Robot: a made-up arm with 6 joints. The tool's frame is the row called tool.
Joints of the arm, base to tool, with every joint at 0 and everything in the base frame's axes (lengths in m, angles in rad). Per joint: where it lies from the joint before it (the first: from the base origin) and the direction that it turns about. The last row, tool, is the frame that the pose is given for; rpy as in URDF.
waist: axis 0 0 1 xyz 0.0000 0.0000 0.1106
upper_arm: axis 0.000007 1 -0.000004 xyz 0.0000 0.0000 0.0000
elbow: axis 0.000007 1 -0.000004 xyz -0.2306 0.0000 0.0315
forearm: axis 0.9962 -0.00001 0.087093 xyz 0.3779 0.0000 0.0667
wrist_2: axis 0.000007 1 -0.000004 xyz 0.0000 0.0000 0.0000
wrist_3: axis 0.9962 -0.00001 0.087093 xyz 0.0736 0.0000 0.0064
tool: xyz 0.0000 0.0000 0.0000 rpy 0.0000 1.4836 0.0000
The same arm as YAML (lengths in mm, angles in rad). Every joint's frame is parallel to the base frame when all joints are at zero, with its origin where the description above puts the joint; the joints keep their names.
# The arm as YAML. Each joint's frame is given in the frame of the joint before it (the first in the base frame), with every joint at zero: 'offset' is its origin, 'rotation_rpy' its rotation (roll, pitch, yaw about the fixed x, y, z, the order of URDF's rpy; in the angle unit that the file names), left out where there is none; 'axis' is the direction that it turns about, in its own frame. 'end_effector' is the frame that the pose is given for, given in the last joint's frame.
length_unit: mm
angle_unit: rad
chain:
  - id: waist
    offset: [0.0, 0.0, 110.6]
    axis: "+z"
  - id: upper_arm
    offset: [0.0, 0.0, 0.0]
    axis: "+y"
  - id: elbow
    offset: [-230.6, 0.0, 31.5]
    axis: "+y"
  - id: forearm
    offset: [377.9, 0.0, 66.7]
    axis: [0.9962, 0.0, 0.0871]
  - id: wrist_2
    offset: [0.0, 0.0, 0.0]
    axis: "+y"
  - id: wrist_3
    offset: [73.6, 0.0, 6.4]
    axis: [0.9962, 0.0, 0.0871]
end_effector:
  offset: [0.0, 0.0, 0.0]
  rotation_rpy: [0.0, 1.4836, 0.0]

